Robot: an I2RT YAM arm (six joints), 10 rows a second.
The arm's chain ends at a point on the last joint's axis. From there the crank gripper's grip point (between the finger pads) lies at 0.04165 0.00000 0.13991 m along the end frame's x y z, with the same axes.
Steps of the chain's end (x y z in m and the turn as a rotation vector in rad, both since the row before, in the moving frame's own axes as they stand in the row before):
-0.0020 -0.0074 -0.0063 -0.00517 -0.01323 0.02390
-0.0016 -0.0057 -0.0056 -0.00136 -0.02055 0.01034
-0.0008 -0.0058 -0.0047 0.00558 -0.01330 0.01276
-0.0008 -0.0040 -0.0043 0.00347 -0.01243 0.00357
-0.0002 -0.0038 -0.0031 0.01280 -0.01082 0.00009
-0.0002 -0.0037 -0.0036 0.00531 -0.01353 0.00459
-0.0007 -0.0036 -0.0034 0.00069 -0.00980 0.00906
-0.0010 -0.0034 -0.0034 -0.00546 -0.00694 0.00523
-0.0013 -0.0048 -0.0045 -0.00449 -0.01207 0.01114
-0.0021 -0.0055 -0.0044 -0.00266 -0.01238 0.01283
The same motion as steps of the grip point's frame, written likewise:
-0.0039 -0.0057 -0.0058 -0.00517 -0.01323 0.02390
-0.0045 -0.0051 -0.0048 -0.00136 -0.02055 0.01034
-0.0027 -0.0061 -0.0042 0.00558 -0.01330 0.01276
-0.0025 -0.0043 -0.0038 0.00347 -0.01243 0.00357
-0.0017 -0.0056 -0.0027 0.01280 -0.01082 0.00009
-0.0021 -0.0043 -0.0031 0.00531 -0.01353 0.00459
-0.0021 -0.0033 -0.0030 0.00069 -0.00980 0.00906
-0.0020 -0.0024 -0.0031 -0.00546 -0.00694 0.00523
-0.0030 -0.0037 -0.0040 -0.00449 -0.01207 0.01114
-0.0038 -0.0046 -0.0039 -0.00266 -0.01238 0.01283

